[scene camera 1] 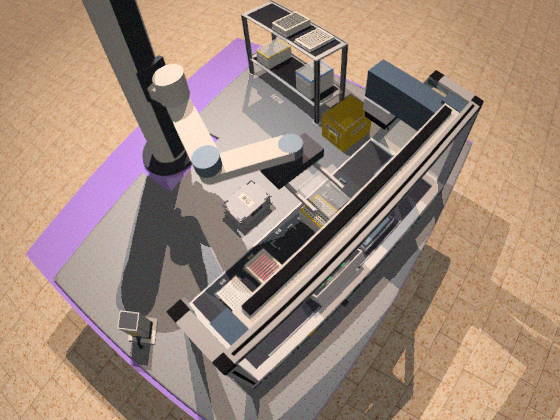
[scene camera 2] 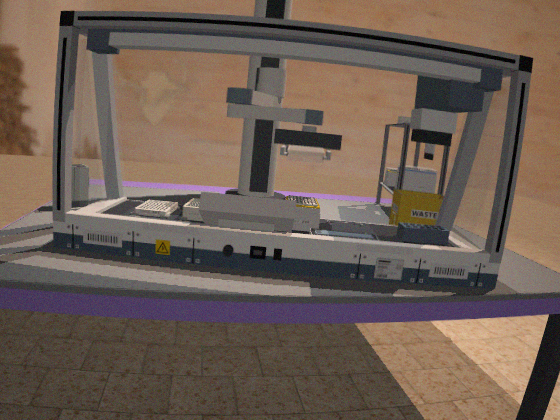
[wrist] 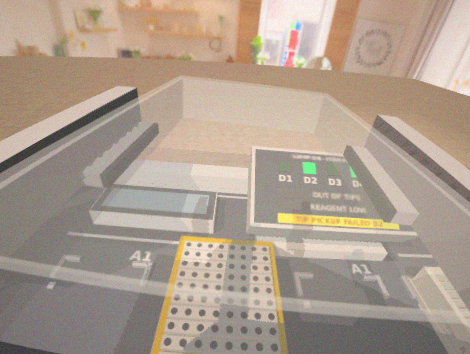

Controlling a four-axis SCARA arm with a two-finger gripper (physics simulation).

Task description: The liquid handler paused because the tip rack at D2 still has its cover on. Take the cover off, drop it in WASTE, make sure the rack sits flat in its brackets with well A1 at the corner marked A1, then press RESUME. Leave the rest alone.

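Places are measured from the arm's base along level axes (x ahead, y left, z up), in millimetres.
Where they show: gripper, fingertip midpoint: (scene camera 1: pixel 329 200) (scene camera 2: pixel 305 153) (wrist: pixel 253 121); arm's base, origin of the base link: (scene camera 1: pixel 171 150).
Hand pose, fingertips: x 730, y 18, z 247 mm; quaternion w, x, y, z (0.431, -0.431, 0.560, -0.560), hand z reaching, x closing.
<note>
Things, the pixels of their top centre, and the offset from my fingertips. "spot": a spot on its surface instead.
- tip rack, middle of its top: (wrist: pixel 256 103) (scene camera 1: pixel 323 192) dx -23, dy +6, dz +15 mm
- shelf unit, surface spot: (scene camera 1: pixel 317 92) spot: dx -286, dy +400, dz -46 mm
- RG box, middle of its top: (scene camera 1: pixel 246 199) dx -289, dy -58, dz -179 mm
- red-striped plate, middle of its top: (scene camera 2: pixel 204 203) (scene camera 1: pixel 267 269) dx -68, dy -234, dz -151 mm
- white plate, middle of its top: (scene camera 2: pixel 157 205) (scene camera 1: pixel 239 298) dx -90, dy -355, dz -168 mm
My gripper (scene camera 1: pixel 328 196) (scene camera 2: pixel 305 153) (wrist: pixel 253 121) is shut on the clear cover (scene camera 2: pixel 304 155) (wrist: pixel 255 102), one finger at each side, and holds it raised above the deck. The tip rack (scene camera 1: pixel 320 209) (scene camera 2: pixel 302 202) (wrist: pixel 225 295), white with a yellow rim and dark holes, stands uncovered below, apart from the cover. Its near end is cut off in the wrist view; I cannot tell its A1 corner or whether it sits flat. The yellow WASTE box (scene camera 1: pixel 345 127) (scene camera 2: pixel 417 209) stands beyond the deck. The screen (wrist: pixel 310 187) shows D2 lit and "TIP PICKUP FAILED D2". RESUME is not readable.
A gantry beam (scene camera 1: pixel 350 210) (scene camera 2: pixel 295 50) crosses over the deck. A blue-grey pipetting head (scene camera 1: pixel 402 92) (scene camera 2: pixel 450 93) hangs near WASTE. A shelf unit (scene camera 1: pixel 317 92) stands behind. An RG box (scene camera 1: pixel 246 199), a red-striped plate (scene camera 1: pixel 263 266) and a white plate (scene camera 1: pixel 235 293) are also there.
</note>
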